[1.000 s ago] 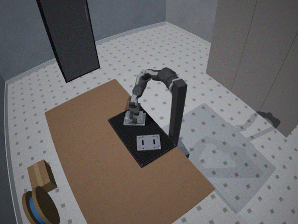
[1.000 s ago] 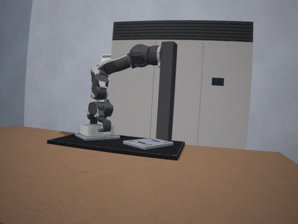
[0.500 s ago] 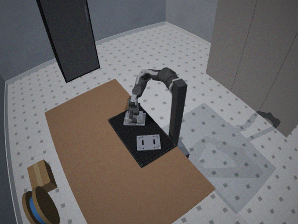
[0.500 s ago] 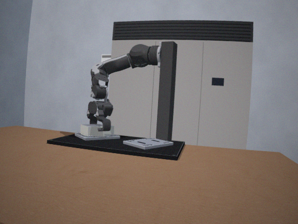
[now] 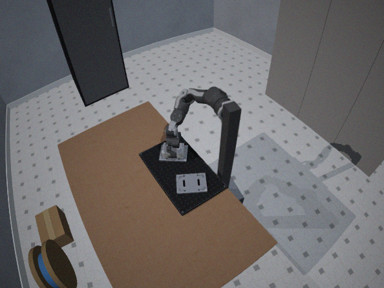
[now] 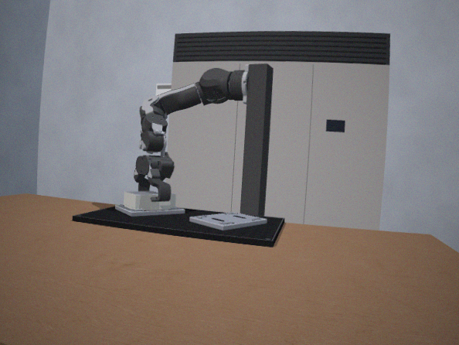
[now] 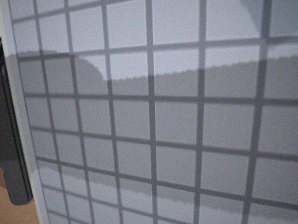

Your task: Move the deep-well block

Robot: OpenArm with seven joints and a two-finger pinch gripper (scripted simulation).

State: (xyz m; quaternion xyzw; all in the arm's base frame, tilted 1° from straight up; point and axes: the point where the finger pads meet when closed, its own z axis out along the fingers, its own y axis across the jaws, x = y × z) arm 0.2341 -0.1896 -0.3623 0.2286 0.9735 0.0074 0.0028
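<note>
Right now my hand is right at the white deep-well block. Also, from my hand: nest (3 cm below).
</note>
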